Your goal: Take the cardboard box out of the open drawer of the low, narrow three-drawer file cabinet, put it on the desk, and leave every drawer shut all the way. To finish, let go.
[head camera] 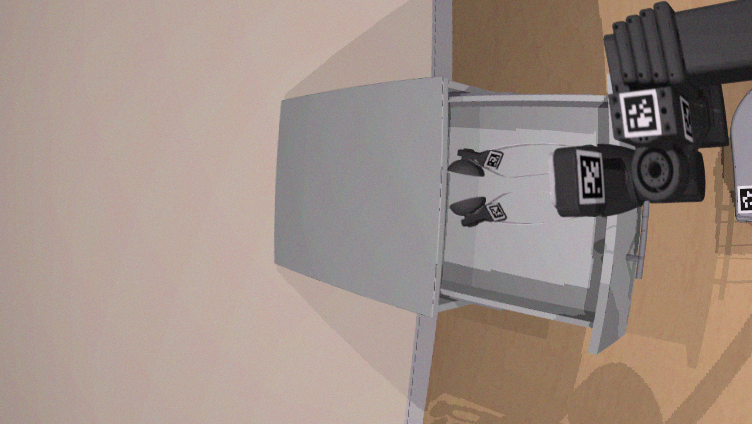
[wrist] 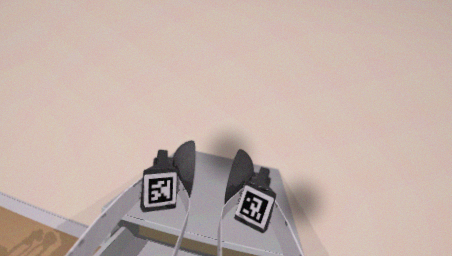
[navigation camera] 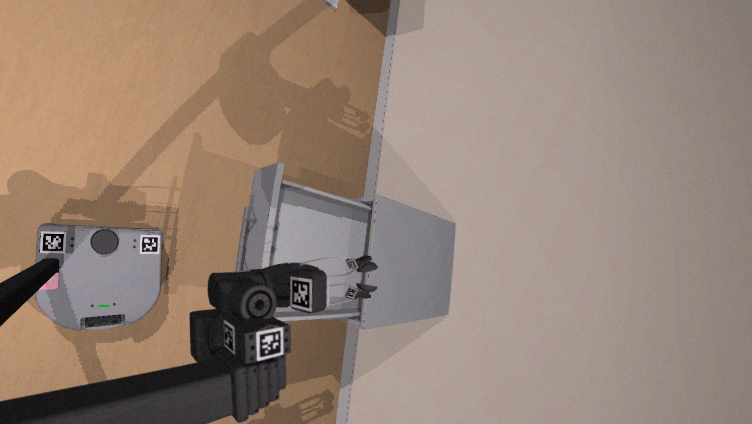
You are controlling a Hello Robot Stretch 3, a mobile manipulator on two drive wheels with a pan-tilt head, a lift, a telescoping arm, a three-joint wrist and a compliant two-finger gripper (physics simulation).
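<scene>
The grey file cabinet (head camera: 358, 194) (navigation camera: 410, 263) (wrist: 207, 225) stands against the wall with its top drawer (head camera: 542, 258) (navigation camera: 315, 231) pulled out. Its lower drawers are hidden. A thin brown strip of the cardboard box (wrist: 160, 236) shows in the wrist view, just under the front edge of the cabinet top, at the drawer's back end; the rest is hidden. My gripper (head camera: 468, 186) (navigation camera: 368, 277) (wrist: 213, 163) is partly open and empty. Its fingertips are above the rear of the open drawer, by the front edge of the cabinet top. The desk does not show in these views.
The drawer front with its bar handle (head camera: 643, 247) is under my wrist. My base (navigation camera: 100, 273) stands on the wooden floor (navigation camera: 157, 79) in front of the cabinet. A beige wall (head camera: 131, 210) (navigation camera: 579, 210) rises behind the cabinet, with a grey baseboard (head camera: 442, 36) along its foot.
</scene>
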